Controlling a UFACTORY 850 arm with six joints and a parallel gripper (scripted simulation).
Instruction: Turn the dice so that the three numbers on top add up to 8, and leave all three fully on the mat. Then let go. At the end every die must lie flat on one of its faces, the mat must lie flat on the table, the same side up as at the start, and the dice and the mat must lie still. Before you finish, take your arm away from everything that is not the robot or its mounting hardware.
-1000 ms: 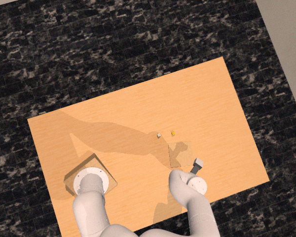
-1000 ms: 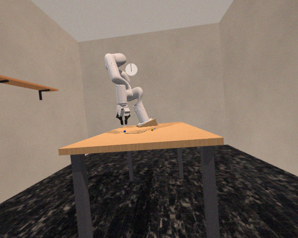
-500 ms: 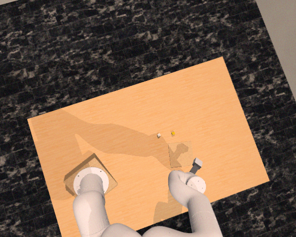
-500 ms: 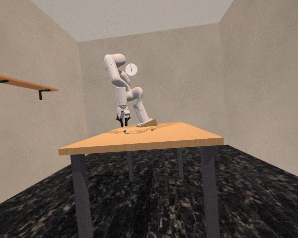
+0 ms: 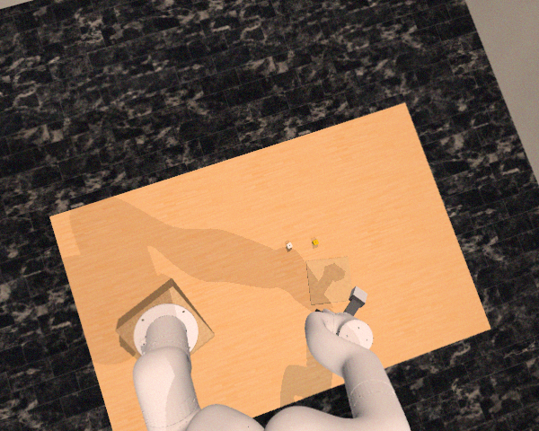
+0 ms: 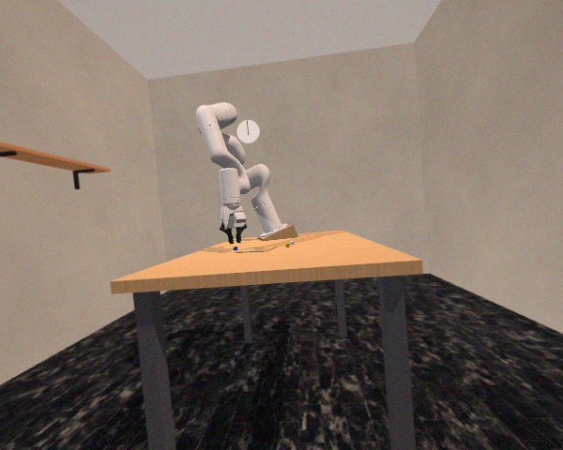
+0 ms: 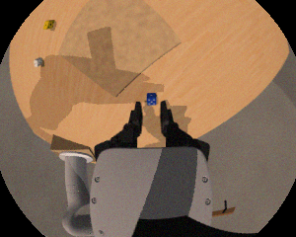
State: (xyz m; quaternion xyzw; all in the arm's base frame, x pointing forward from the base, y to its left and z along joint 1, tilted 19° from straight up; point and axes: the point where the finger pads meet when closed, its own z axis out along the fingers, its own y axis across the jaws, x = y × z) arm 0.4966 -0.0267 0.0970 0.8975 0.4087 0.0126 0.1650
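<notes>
Right now the blue die is 4 cm below my hand. The rest, counted from my hand: white die 8 cm behind, 25 cm to the left, 4 cm below; then tan mat 3 cm ahead, 11 cm to the left, 5 cm below; then yellow die 1 cm ahead, 24 cm to the left, 4 cm below.
</notes>
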